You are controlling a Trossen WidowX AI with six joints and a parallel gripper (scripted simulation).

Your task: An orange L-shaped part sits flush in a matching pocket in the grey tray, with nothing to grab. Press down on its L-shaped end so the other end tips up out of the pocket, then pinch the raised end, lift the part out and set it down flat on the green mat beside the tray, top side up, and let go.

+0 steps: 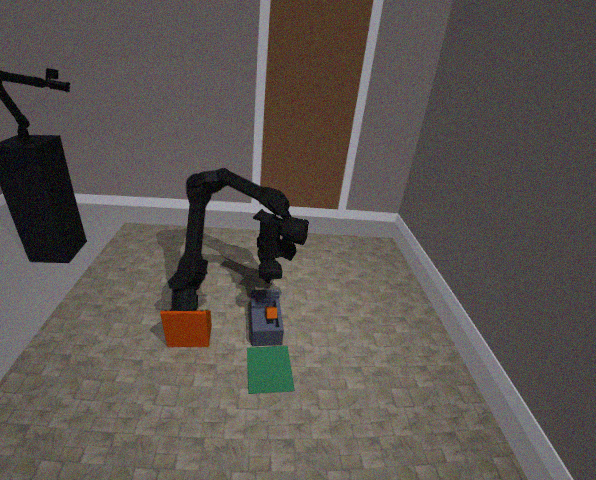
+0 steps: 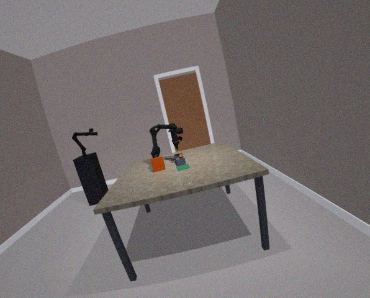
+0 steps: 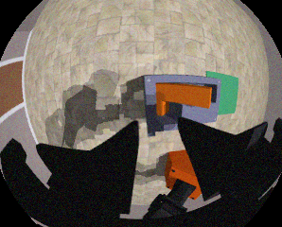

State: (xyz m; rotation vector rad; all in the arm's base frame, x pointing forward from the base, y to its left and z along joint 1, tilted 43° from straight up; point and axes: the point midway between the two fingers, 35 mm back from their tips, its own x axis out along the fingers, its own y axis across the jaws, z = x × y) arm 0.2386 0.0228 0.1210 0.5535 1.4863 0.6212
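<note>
Now: the orange L-shaped part 40 mm to the right of my gripper tip and 100 mm below it. From my gripper tip the other things lie so: green mat: 10 mm ahead, 220 mm to the right, 160 mm below.
</note>
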